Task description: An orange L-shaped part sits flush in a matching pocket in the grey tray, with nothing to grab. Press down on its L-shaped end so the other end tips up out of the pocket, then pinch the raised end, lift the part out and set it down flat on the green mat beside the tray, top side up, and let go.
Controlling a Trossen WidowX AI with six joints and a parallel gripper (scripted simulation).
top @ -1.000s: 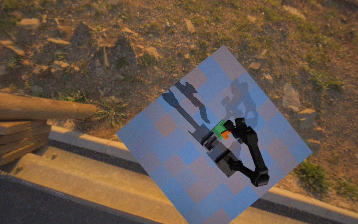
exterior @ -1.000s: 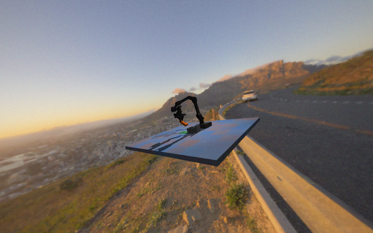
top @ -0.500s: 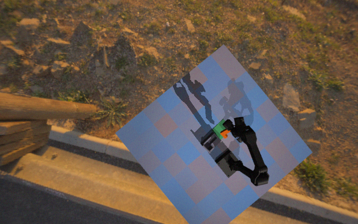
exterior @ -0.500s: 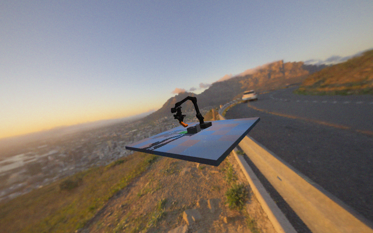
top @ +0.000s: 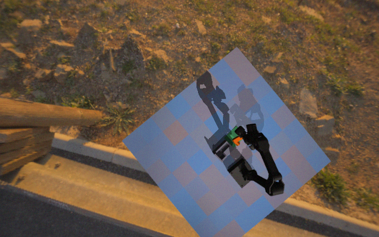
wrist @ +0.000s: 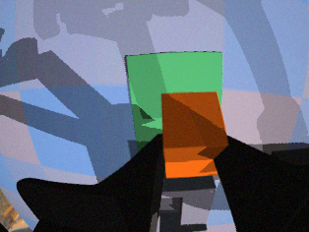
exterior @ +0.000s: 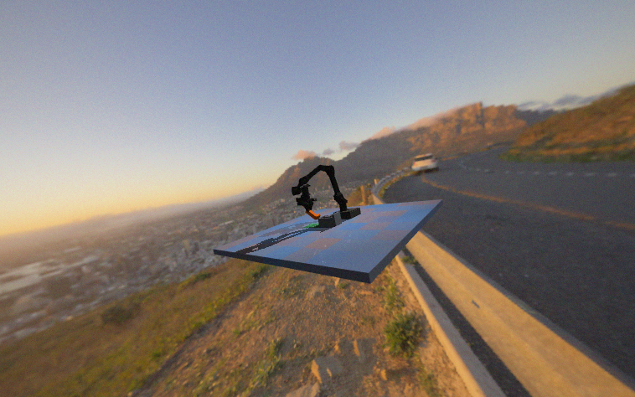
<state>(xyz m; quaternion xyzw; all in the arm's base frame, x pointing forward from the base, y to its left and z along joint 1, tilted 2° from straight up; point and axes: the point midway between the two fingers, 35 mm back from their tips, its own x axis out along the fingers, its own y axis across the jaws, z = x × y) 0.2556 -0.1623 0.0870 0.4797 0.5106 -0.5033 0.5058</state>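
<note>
Now: gripper tip 130 mm above the green mat and 20 mm to the right of it. The rest, counted from my gripper tip: orange L-shaped part 30 mm to the left, 30 mm below, 20 mm behind.
</note>
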